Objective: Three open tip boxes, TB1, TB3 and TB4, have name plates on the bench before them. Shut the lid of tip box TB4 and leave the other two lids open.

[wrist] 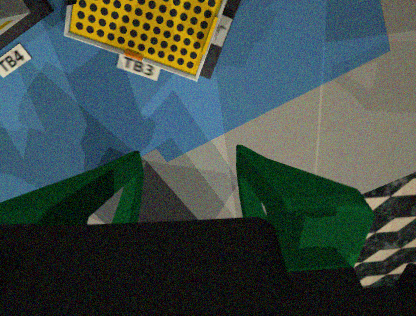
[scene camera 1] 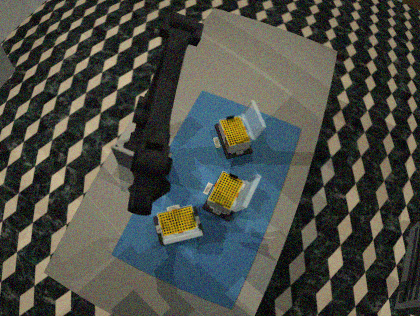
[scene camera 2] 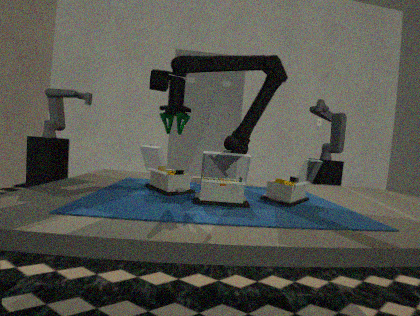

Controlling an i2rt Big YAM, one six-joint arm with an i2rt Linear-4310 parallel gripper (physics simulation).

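Places are measured from the arm's base along level axes (x ahead, y left, z up), in millimetres.
Pixels of known places: gripper, between the fingertips: (wrist: 188, 159) (scene camera 1: 153, 199) (scene camera 2: 173, 134).
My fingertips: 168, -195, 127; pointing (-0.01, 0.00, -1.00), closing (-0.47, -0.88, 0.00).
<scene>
Behind a point stands the place of what it marks, as x, y, z.
TB4 (scene camera 1: 225, 191) (scene camera 2: 222, 192) is the middle box; its clear lid (scene camera 1: 247, 194) {415, -29, 25} (scene camera 2: 235, 167) {423, -8, 42} stands open on the side away from its name plate (scene camera 1: 208, 188) {278, -21, -66} (wrist: 14, 60) {275, -26, -66}. TB3 (scene camera 1: 177, 221) {236, -192, -11} (scene camera 2: 170, 181) (wrist: 145, 30) {222, -181, -10} has its lid (scene camera 2: 151, 157) {291, -247, 42} standing open. TB1 (scene camera 1: 234, 132) (scene camera 2: 285, 192) has its lid (scene camera 1: 255, 120) {349, 251, 37} (scene camera 2: 313, 171) {344, 263, 40} standing open. My gripper (scene camera 2: 174, 133) {167, -195, 127} (wrist: 188, 159) {167, -195, 127} is partly open and empty, pointing down, high above the bench on the name-plate side of TB3. The arm hides it in scene camera 1.
The boxes stand on a blue mat (scene camera 1: 220, 280) {441, -318, -68} (scene camera 2: 90, 207) {471, -340, -68} on the pale bench (scene camera 1: 250, 55) {208, 694, -71}. The black arm (scene camera 1: 155, 115) {167, -105, 429} (scene camera 2: 225, 63) {173, -22, 410} reaches over the bench. Two other arms (scene camera 2: 56, 107) (scene camera 2: 338, 132) stand on pedestals in the background, beyond the bench.
</scene>
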